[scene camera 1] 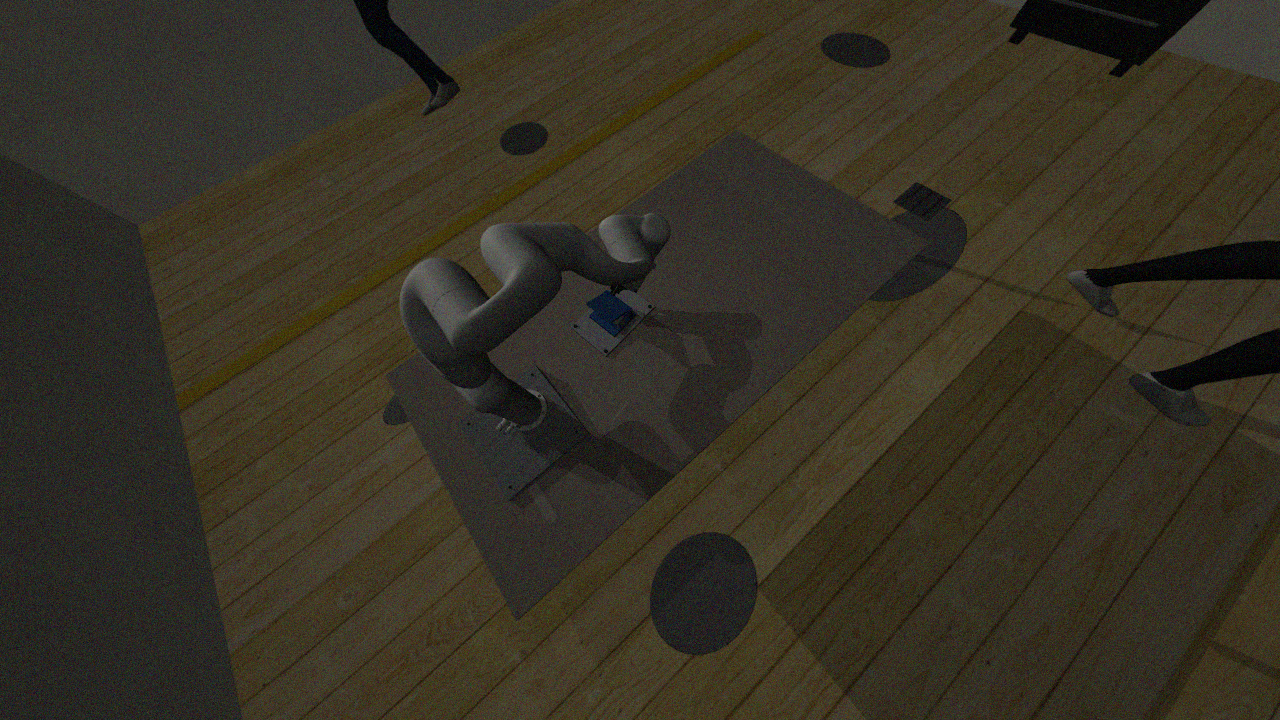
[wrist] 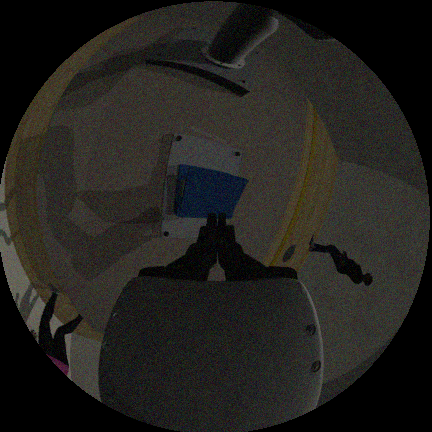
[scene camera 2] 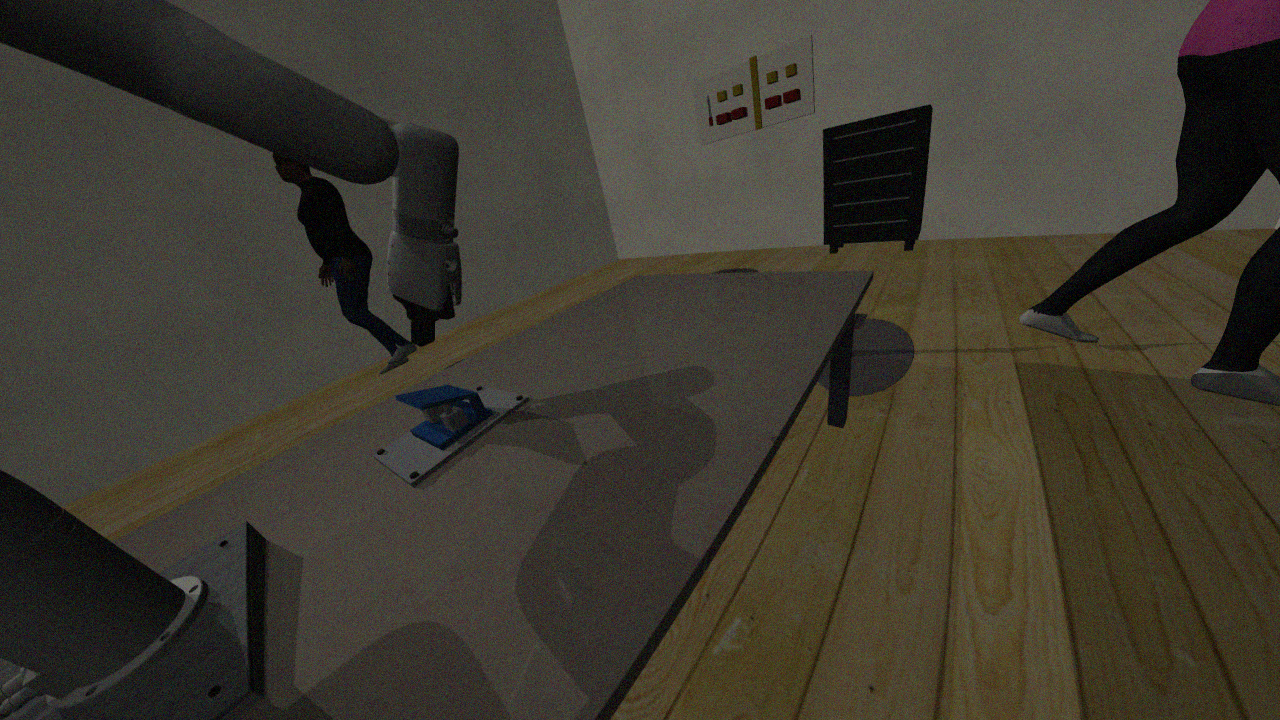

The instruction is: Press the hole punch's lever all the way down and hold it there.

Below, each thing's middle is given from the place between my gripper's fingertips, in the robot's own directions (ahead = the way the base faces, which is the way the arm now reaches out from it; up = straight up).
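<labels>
With the blue lever [scene camera 2: 444, 395], my hand is 110 mm above it, 10 mm past it and 40 mm to the right of it. The pale mounting plate [scene camera 2: 410, 458] is 170 mm below my hand, 10 mm behind it and 40 mm to the left of it. Going by their middles, of the things named here the blue lever is the nearest to my hand.
</labels>
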